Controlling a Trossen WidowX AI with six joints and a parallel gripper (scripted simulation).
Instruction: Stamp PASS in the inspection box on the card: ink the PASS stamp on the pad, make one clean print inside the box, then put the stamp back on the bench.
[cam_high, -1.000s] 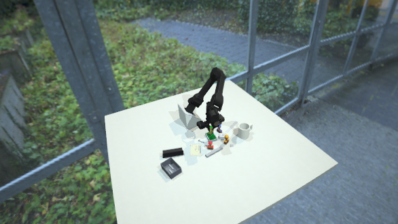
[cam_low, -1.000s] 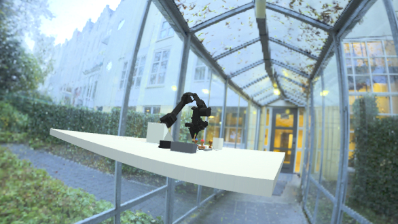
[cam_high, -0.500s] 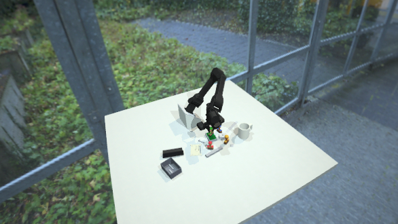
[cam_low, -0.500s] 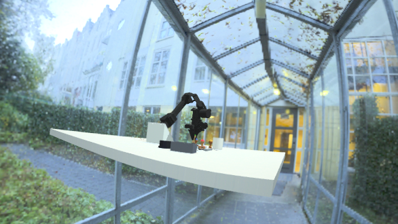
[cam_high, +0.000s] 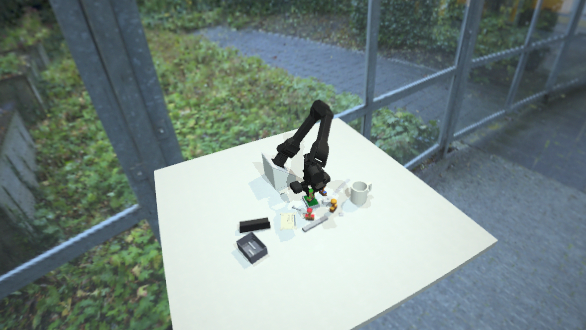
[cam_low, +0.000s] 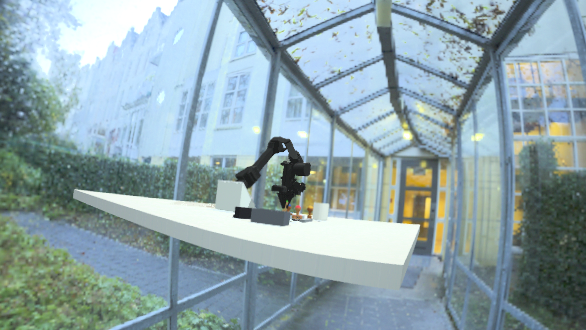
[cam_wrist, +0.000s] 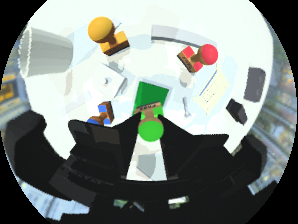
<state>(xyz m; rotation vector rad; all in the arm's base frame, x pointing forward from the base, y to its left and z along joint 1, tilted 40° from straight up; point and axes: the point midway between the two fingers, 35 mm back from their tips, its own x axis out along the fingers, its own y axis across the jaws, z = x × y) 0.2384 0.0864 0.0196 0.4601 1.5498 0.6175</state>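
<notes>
My gripper tip is now 4 cm above the green ink pad. From my gripper tip the other things lie so: green-knobbed stamp: right at my gripper tip; red-knobbed stamp: 10 cm ahead, 5 cm to the right, 2 cm below; grey bar: 14 cm ahead, 4 cm to the right, 4 cm below.
</notes>
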